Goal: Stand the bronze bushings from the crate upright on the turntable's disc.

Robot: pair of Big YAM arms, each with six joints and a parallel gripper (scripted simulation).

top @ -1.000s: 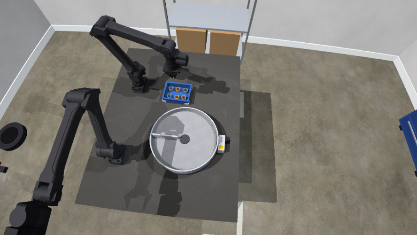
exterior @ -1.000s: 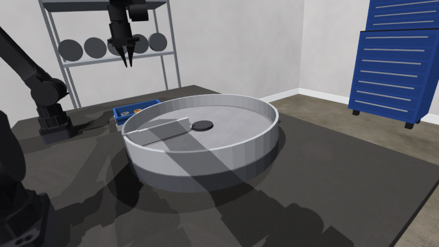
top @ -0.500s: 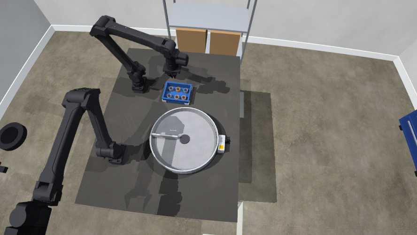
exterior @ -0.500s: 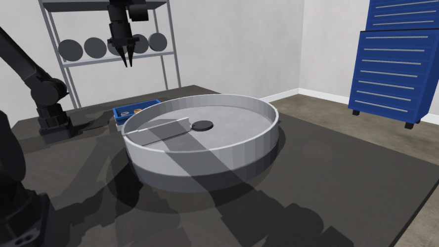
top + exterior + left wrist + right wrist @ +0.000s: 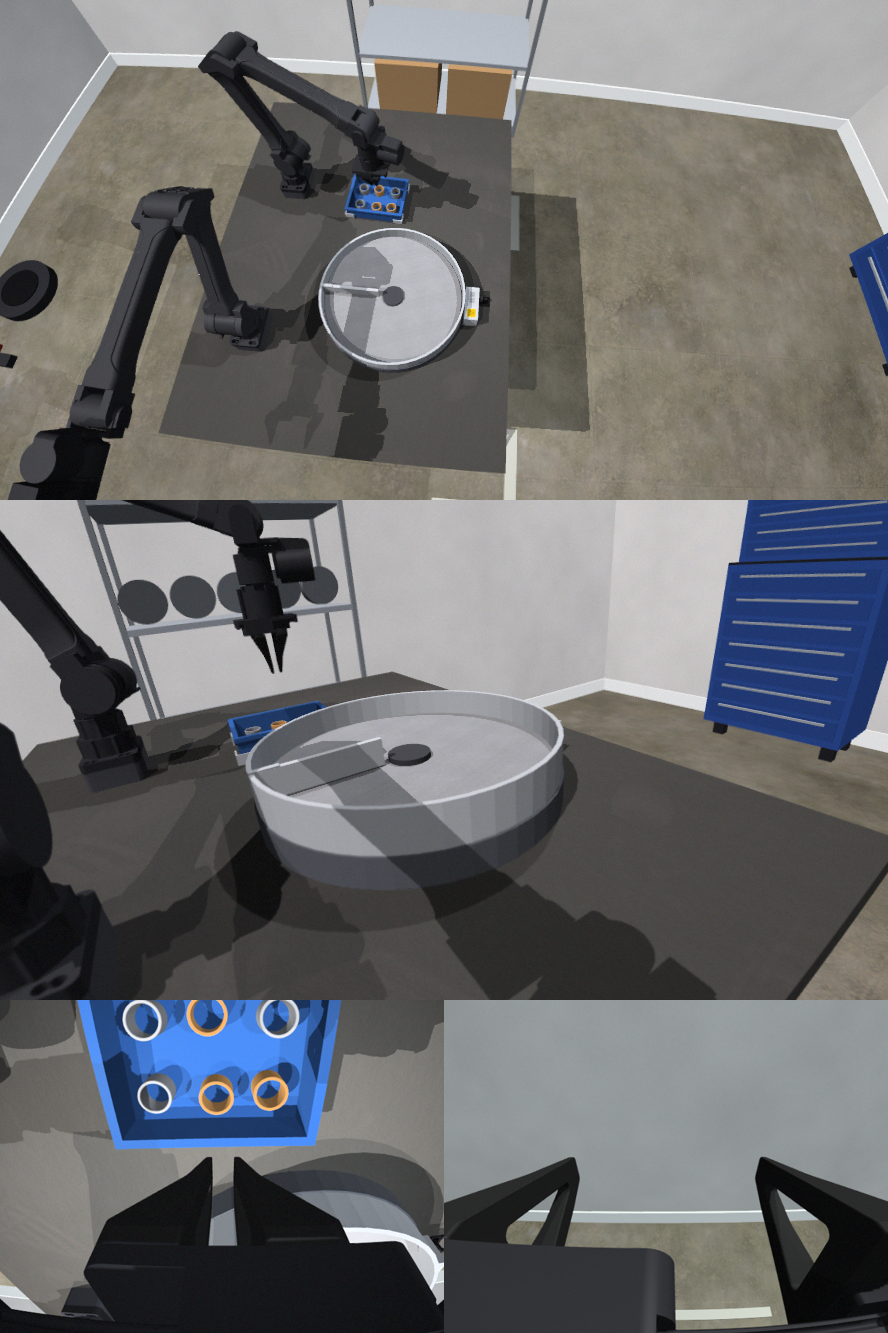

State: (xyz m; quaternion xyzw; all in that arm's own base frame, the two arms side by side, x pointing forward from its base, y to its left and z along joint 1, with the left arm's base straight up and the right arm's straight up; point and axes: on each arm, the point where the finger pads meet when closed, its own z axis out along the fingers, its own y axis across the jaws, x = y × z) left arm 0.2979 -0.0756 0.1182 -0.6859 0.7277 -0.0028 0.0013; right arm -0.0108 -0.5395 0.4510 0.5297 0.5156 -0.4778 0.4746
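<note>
Now: the blue crate 130 mm below my left hand, 30 mm to the left of it and 10 mm behind it. From my left hand the other things lie so: turntable disc (320 mm to the right, 100 mm below, 100 mm ahead).
</note>
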